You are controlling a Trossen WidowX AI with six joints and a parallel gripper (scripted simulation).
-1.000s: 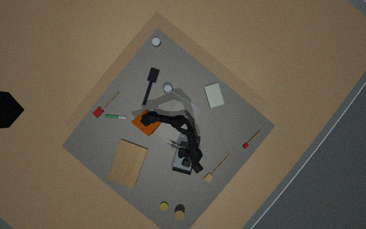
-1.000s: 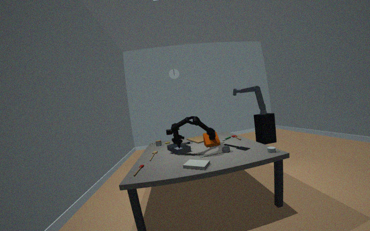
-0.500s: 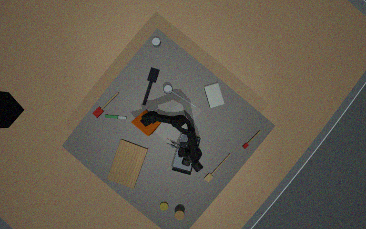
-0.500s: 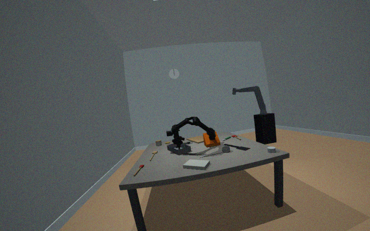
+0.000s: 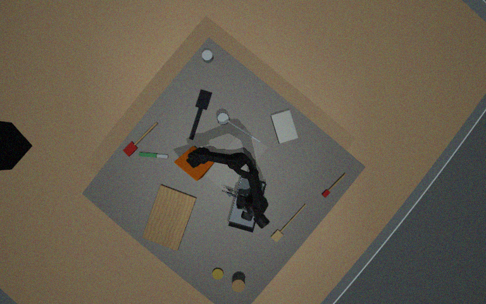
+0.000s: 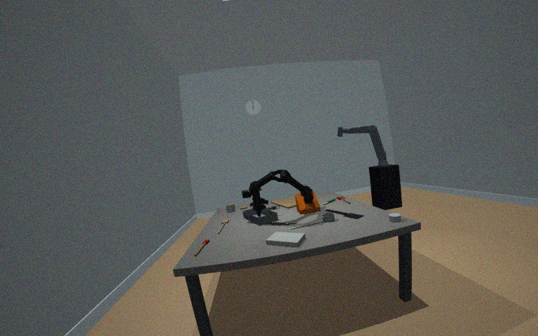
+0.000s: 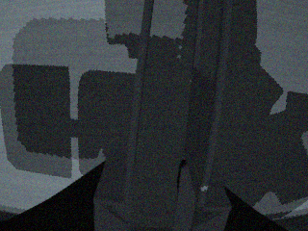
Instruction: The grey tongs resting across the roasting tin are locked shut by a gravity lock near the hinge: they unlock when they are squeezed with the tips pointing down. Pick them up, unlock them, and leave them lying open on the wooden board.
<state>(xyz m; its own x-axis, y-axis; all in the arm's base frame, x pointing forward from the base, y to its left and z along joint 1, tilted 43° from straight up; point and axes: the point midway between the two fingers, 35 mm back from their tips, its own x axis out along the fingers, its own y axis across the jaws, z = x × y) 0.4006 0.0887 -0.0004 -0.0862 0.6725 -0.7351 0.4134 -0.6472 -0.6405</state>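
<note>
Now: the roasting tin 30 mm to the right of my gripper tip. Round my gripper tip: yellow lock piece 80 mm behind, 40 mm above, 30 mm to the right; wooden board 450 mm to the right, 280 mm behind, 20 mm below; white block 470 mm to the left, 170 mm behind, 20 mm below.
</note>
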